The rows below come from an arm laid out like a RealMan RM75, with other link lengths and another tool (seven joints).
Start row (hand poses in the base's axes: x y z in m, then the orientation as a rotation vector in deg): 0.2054 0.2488 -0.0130 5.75 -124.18 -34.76
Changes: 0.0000 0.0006 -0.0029 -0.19 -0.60 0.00; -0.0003 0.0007 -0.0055 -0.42 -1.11 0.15; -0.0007 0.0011 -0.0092 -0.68 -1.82 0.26; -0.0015 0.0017 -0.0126 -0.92 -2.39 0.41; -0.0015 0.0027 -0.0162 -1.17 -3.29 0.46; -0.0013 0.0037 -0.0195 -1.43 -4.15 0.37; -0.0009 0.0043 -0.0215 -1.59 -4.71 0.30; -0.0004 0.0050 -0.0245 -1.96 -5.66 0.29; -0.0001 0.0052 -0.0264 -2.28 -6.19 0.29; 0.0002 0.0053 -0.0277 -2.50 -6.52 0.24; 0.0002 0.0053 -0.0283 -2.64 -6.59 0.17; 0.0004 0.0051 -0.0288 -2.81 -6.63 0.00; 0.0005 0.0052 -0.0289 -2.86 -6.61 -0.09; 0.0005 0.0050 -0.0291 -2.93 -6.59 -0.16
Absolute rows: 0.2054 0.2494 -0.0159 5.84 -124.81 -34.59; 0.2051 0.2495 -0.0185 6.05 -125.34 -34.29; 0.2047 0.2499 -0.0222 6.26 -126.08 -33.99; 0.2039 0.2505 -0.0256 6.47 -126.67 -33.68; 0.2039 0.2515 -0.0292 6.69 -127.60 -33.43; 0.2041 0.2525 -0.0325 6.73 -128.52 -33.24; 0.2045 0.2531 -0.0345 6.75 -129.12 -33.14; 0.2050 0.2538 -0.0375 6.85 -130.14 -32.78; 0.2053 0.2540 -0.0394 6.85 -130.73 -32.45; 0.2056 0.2541 -0.0407 6.79 -131.12 -32.25; 0.2056 0.2541 -0.0413 6.66 -131.24 -32.14; 0.2058 0.2539 -0.0418 6.39 -131.35 -32.05; 0.2059 0.2540 -0.0419 6.26 -131.36 -32.05; 0.2059 0.2538 -0.0421 6.13 -131.38 -32.01
